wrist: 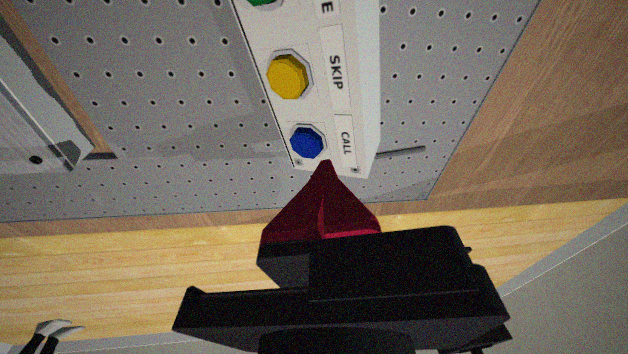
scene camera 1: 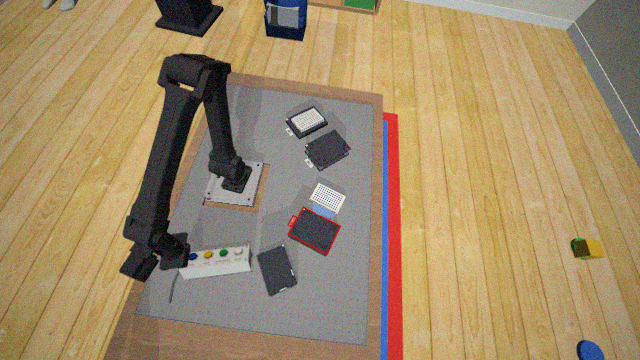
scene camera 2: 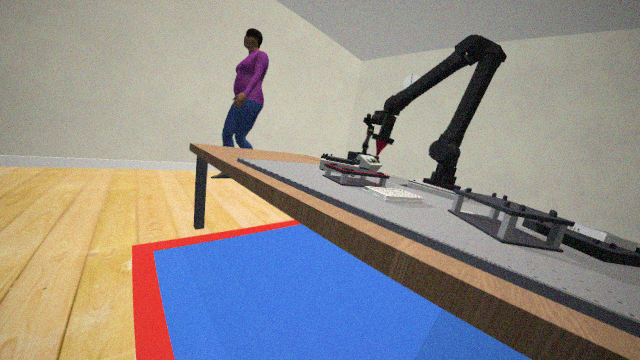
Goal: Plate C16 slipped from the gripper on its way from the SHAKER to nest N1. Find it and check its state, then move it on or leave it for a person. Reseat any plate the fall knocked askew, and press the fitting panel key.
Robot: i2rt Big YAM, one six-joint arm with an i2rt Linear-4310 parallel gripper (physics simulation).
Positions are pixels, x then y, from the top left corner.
Scene:
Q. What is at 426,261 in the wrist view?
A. The gripper.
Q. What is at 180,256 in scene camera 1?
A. The gripper.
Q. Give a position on a yellow SKIP button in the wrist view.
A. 287,76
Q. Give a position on a blue CALL button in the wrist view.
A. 306,142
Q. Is the gripper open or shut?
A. Shut.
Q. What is the gripper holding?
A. Nothing.

